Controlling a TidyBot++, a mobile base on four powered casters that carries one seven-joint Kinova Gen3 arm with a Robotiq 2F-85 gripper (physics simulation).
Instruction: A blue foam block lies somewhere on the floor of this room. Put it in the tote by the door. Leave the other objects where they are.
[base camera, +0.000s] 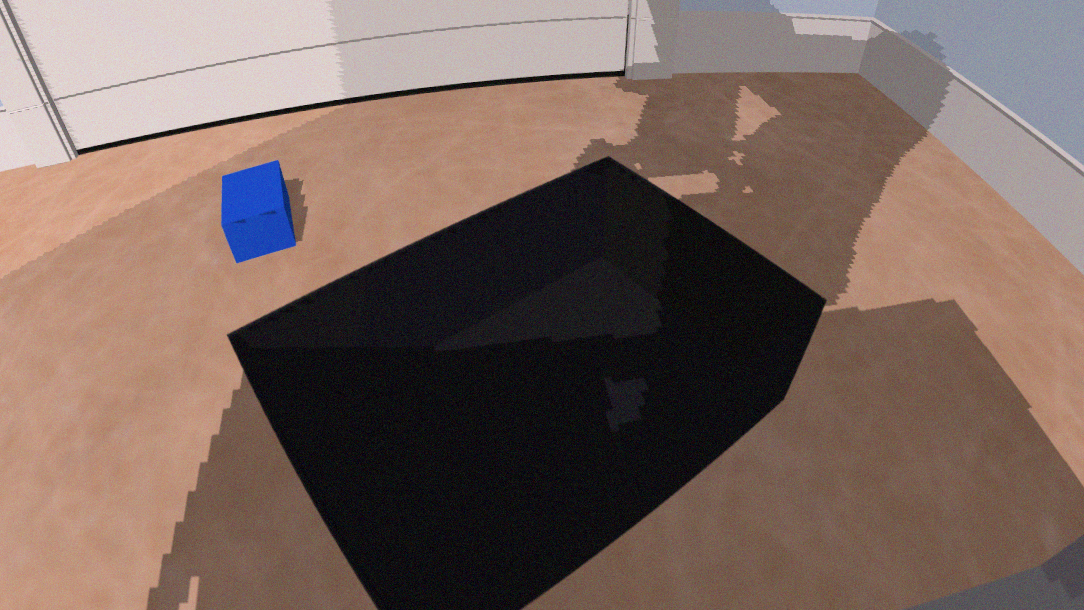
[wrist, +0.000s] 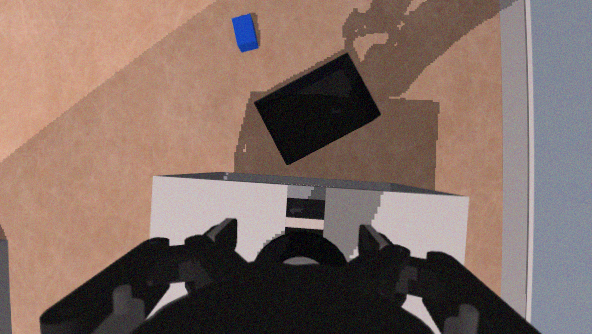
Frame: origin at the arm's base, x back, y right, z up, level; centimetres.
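Where they show: gripper, fingertip midpoint: (wrist: 297, 234).
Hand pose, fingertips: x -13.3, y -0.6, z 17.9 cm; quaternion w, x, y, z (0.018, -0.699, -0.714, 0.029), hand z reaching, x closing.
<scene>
Each offset is from my fingertips to the top centre of the thing.
The blue foam block {dx -46.4, dy -21.8, dz -53.0 cm} (base camera: 256, 212) (wrist: 245, 33) lies on the floor outside the black tote, past its far left side and apart from it. The black tote {dx -21.3, dy +2.4, dz -47.5 cm} (base camera: 424, 273) (wrist: 301, 85) sits on the floor, open at the top and turned at an angle. Its inside is very dark, so its contents are hard to make out. My gripper (wrist: 297, 234) is open with nothing between its fingers. In the wrist view it is over the white robot base, well short of the tote and block. The gripper does not show in the base camera view.
The white robot base (wrist: 215, 205) is just below the tote in the wrist view. A white door (base camera: 469, 49) stands behind the block. A blue wall (base camera: 1015, 68) (wrist: 560, 150) with a pale skirting runs along the right. A grey object (wrist: 4, 285) shows at the wrist view's lower left edge.
</scene>
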